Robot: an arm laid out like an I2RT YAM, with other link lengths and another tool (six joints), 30 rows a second.
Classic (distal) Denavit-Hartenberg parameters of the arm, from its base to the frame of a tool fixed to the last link. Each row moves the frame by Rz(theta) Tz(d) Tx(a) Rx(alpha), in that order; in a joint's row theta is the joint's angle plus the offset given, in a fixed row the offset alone. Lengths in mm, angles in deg.
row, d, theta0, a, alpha
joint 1, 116.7, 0.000, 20.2, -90.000
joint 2, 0.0, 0.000, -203.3, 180.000
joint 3, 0.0, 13.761, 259.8, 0.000
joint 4, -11.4, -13.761, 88.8, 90.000
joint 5, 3.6, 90.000, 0.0, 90.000
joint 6, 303.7, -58.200, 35.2, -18.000
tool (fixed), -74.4, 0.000, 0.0, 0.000
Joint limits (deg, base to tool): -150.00..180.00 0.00..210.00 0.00..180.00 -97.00..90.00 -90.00..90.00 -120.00..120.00
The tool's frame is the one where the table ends.
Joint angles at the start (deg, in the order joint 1, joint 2, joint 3, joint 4, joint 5, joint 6):
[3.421 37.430 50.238 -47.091 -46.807 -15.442]
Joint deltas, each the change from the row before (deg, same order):
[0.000 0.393 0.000 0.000 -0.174 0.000]
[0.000 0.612 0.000 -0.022 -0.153 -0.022]
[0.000 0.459 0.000 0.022 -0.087 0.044]
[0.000 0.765 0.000 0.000 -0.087 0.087]
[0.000 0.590 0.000 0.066 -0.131 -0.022]
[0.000 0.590 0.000 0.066 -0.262 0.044]
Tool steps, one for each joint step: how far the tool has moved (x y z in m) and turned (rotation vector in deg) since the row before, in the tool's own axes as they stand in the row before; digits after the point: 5 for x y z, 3 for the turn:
[-0.00089 0.00052 0.00148 0.091 -0.380 0.178]
[-0.00134 0.00126 0.00248 0.025 -0.572 0.279]
[-0.00079 0.00103 0.00188 0.000 -0.407 0.251]
[-0.00140 0.00200 0.00324 -0.063 -0.697 0.456]
[-0.00092 0.00117 0.00233 0.025 -0.471 0.229]
[-0.00104 0.00073 0.00216 0.151 -0.526 0.282]

